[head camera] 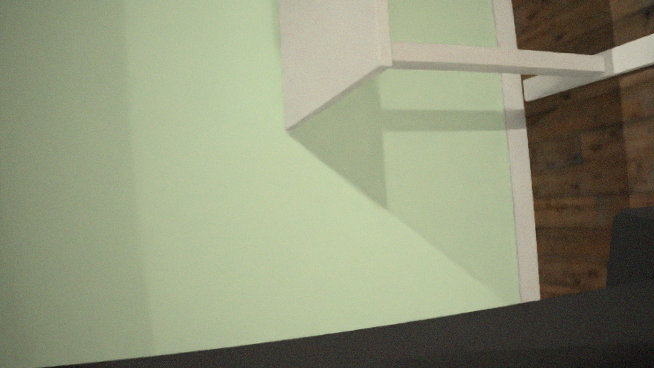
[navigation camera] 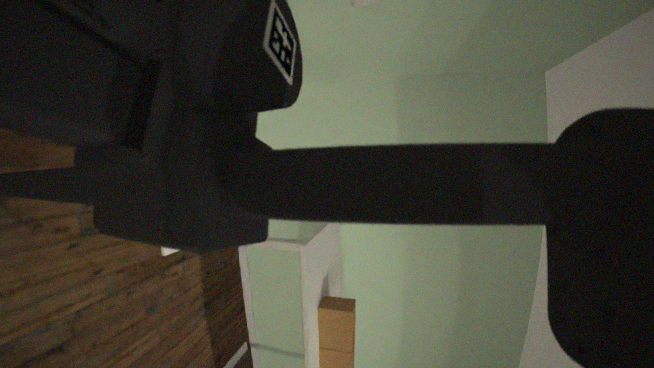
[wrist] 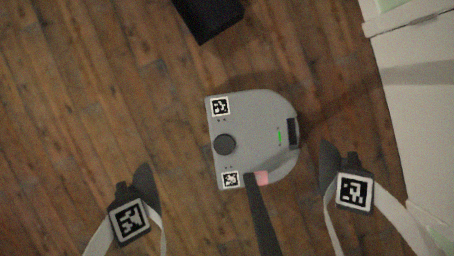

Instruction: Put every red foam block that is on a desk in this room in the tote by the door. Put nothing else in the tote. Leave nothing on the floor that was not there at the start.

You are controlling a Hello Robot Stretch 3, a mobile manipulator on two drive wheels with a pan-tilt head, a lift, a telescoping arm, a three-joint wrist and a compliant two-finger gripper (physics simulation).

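Seen in the pictures: gripper, fingertip midpoint: (wrist: 236,170); robot's base at its link origin: (wrist: 224,135).
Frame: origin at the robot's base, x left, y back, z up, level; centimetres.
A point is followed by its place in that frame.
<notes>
My gripper (wrist: 236,170) @[y 2.2, x -12.3, z 76.9 cm] is open in the wrist view. Its two fingertips stand wide apart, with nothing between them, high above my grey base. A white desk (head camera: 335,55) @[y -11.3, x 110.6, z 95.0 cm] (navigation camera: 310,305) @[y -36.2, x 96.2, z 95.0 cm] shows in part: one end of its top and a leg in the head view, and a narrow stretch of it in the navigation view. No red foam block and no tote can be made out in these views. A small pink patch (wrist: 261,178) @[y 11.1, x 14.2, z 16.1 cm] lies on the base's edge in the wrist view, beside a dark bar.
Brown boxes (navigation camera: 336,327) @[y -52.2, x 110.4, z 104.8 cm] stand in a row on the desk. A black box-like thing (wrist: 215,17) @[y 2.9, x -46.5, z 0.4 cm] is at the top of the wrist view, beyond the base (wrist: 255,135) @[y 10.8, x -1.6, z 16.0 cm]. A white surface (wrist: 420,115) @[y 70.9, x -0.6, z 17.8 cm] borders the wood floor at right. Dark robot parts (navigation camera: 410,182) @[y 6.6, x 11.6, z 126.2 cm] block much of the navigation view.
</notes>
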